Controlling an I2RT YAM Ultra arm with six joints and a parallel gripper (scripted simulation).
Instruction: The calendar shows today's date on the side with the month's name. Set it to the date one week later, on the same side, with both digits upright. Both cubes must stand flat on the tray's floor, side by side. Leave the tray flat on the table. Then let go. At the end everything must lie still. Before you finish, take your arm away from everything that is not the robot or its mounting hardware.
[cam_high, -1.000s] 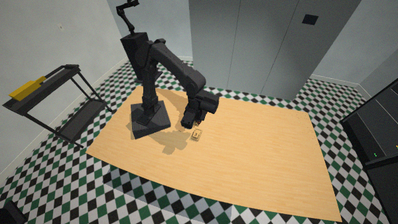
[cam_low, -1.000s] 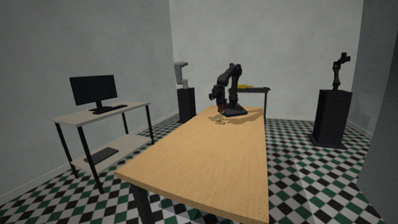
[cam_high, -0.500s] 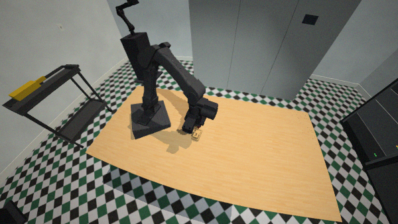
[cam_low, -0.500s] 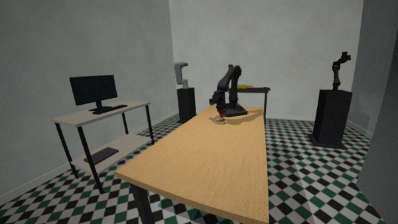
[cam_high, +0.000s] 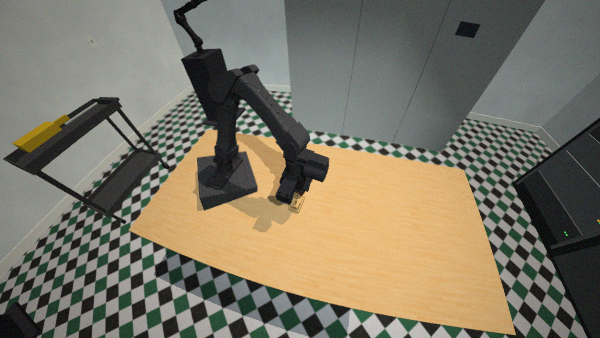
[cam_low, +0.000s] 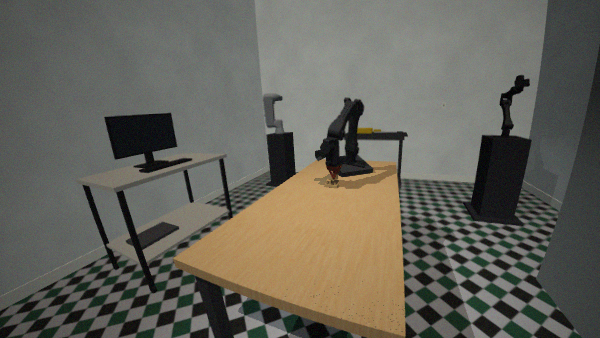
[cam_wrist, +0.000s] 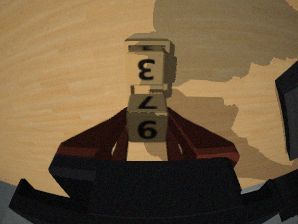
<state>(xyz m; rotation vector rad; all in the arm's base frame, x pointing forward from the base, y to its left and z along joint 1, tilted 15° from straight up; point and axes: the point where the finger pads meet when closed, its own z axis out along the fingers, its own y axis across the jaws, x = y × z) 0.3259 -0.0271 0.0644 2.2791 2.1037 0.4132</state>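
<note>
Right now my hand is right at the wooden cube. From my hand the other things lie so: wooden tray: 50 mm below, 20 mm to the right.
</note>
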